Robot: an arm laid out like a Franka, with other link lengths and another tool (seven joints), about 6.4 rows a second.
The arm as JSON. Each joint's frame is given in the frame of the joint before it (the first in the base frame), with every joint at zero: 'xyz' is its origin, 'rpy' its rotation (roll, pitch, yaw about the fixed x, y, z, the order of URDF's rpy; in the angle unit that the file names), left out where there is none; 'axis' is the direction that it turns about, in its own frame. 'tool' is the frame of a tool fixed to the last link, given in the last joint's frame.
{
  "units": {
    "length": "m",
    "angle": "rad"
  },
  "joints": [
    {
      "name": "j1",
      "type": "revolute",
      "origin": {
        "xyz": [
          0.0,
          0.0,
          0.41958
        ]
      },
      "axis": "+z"
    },
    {
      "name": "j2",
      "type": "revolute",
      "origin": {
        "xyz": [
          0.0,
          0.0,
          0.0
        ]
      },
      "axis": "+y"
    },
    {
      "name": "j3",
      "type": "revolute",
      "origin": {
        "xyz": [
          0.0,
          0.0,
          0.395
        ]
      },
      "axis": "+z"
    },
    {
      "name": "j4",
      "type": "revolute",
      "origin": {
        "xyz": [
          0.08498,
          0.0,
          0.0
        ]
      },
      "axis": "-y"
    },
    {
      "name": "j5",
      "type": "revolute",
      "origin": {
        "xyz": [
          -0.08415,
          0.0,
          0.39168
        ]
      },
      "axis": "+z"
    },
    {
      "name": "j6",
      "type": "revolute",
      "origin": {
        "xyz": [
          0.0,
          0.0,
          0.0
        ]
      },
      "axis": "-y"
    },
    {
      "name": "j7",
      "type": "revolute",
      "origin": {
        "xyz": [
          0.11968,
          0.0,
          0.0
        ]
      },
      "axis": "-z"
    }
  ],
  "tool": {
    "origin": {
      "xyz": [
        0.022,
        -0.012,
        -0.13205
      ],
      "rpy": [
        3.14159,
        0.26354,
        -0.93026
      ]
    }
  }
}
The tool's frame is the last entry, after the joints.
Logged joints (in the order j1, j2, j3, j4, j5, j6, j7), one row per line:
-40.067, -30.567, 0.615, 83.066, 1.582, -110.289, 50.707
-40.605, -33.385, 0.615, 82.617, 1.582, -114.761, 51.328
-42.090, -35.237, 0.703, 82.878, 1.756, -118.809, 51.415
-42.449, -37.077, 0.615, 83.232, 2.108, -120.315, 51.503
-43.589, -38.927, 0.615, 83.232, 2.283, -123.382, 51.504
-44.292, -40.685, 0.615, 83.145, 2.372, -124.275, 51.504
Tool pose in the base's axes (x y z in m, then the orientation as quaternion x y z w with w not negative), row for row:
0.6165, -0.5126, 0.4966, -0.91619, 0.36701, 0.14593, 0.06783
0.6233, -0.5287, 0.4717, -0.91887, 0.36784, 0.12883, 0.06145
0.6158, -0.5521, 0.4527, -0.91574, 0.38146, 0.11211, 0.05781
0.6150, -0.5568, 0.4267, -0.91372, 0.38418, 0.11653, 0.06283
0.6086, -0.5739, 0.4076, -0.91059, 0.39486, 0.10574, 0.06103
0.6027, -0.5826, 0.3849, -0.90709, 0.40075, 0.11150, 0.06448
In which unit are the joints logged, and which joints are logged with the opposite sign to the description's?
The joints are logged in degrees. Opposite sign: j2, j3, j4, j6, j7.
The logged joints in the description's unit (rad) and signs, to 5 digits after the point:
-0.69930, 0.53349, -0.01073, -1.44978, 0.02761, 1.92491, -0.88500
-0.70869, 0.58268, -0.01073, -1.44194, 0.02761, 2.00296, -0.89584
-0.73461, 0.61500, -0.01227, -1.44649, 0.03065, 2.07361, -0.89736
-0.74087, 0.64712, -0.01073, -1.45267, 0.03679, 2.09989, -0.89890
-0.76077, 0.67940, -0.01073, -1.45267, 0.03985, 2.15342, -0.89891
-0.77304, 0.71009, -0.01073, -1.45115, 0.04140, 2.16901, -0.89891

